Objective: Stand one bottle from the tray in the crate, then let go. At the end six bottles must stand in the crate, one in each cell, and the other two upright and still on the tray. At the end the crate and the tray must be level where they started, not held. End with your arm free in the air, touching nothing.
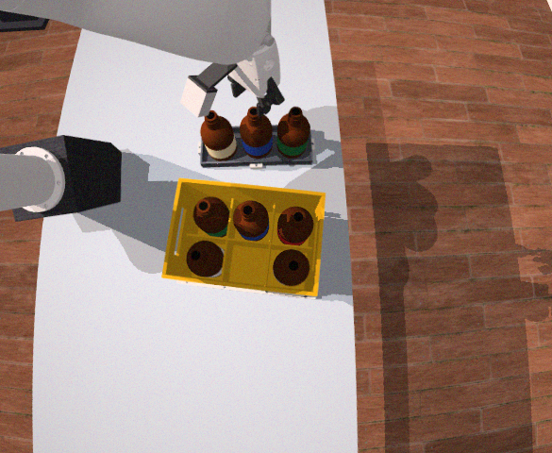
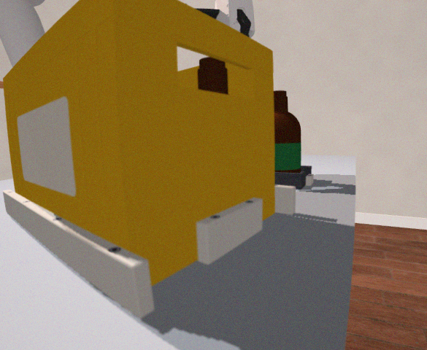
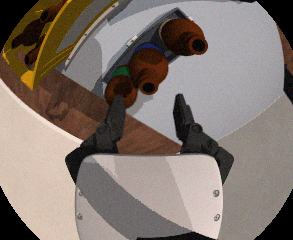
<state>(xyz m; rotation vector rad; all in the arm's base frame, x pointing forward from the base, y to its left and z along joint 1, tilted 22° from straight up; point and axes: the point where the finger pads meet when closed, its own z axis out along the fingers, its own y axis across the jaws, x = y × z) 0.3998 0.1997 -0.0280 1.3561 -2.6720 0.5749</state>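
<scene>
My gripper is now 130 mm above the green-label bottle, 90 mm short of it and 10 mm to the right of it. The rest, counted from my hand: crate 250 mm to the right, 130 mm below, 20 mm ahead; cream-labelled bottle 130 mm below, 90 mm behind, 20 mm to the right; dark tray 200 mm below.
</scene>
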